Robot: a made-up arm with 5 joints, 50 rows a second.
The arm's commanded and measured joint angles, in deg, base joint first. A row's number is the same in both.
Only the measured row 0 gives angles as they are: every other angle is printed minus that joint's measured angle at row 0.
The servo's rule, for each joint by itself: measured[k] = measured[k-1] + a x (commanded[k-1-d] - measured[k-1]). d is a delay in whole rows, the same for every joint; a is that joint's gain. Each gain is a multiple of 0.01, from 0.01 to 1. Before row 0 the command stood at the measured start. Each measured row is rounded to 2 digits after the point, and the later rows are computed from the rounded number. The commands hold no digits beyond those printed.
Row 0, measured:
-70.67 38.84 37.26 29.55 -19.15
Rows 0 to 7, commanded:
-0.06 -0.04 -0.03 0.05 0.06
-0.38 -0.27 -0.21 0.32 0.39
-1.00 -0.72 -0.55 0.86 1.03
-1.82 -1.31 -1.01 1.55 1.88
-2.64 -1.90 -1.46 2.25 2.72
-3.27 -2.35 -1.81 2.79 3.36
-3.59 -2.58 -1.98 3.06 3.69
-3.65 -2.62 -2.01 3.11 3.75
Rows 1 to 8, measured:
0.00 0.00 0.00 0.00 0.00
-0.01 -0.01 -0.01 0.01 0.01
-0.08 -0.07 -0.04 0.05 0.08
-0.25 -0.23 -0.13 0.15 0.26
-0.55 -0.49 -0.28 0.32 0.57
-0.95 -0.83 -0.48 0.55 0.98
-1.39 -1.19 -0.71 0.82 1.43
-1.81 -1.52 -0.93 1.09 1.86
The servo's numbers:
d 1
a 0.19 0.24 0.17 0.12 0.19

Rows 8 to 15, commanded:
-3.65 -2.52 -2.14 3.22 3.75
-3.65 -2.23 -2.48 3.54 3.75
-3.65 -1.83 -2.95 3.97 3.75
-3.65 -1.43 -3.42 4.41 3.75
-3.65 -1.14 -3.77 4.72 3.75
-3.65 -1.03 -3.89 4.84 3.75
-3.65 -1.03 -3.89 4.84 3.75
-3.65 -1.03 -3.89 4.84 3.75
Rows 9 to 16, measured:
-2.16 -1.78 -1.11 1.33 2.22
-2.44 -1.96 -1.29 1.56 2.51
-2.67 -2.02 -1.49 1.80 2.75
-2.86 -1.97 -1.74 2.06 2.94
-3.01 -1.84 -2.03 2.34 3.09
-3.13 -1.67 -2.33 2.63 3.22
-3.23 -1.52 -2.60 2.90 3.32
-3.31 -1.40 -2.82 3.13 3.40

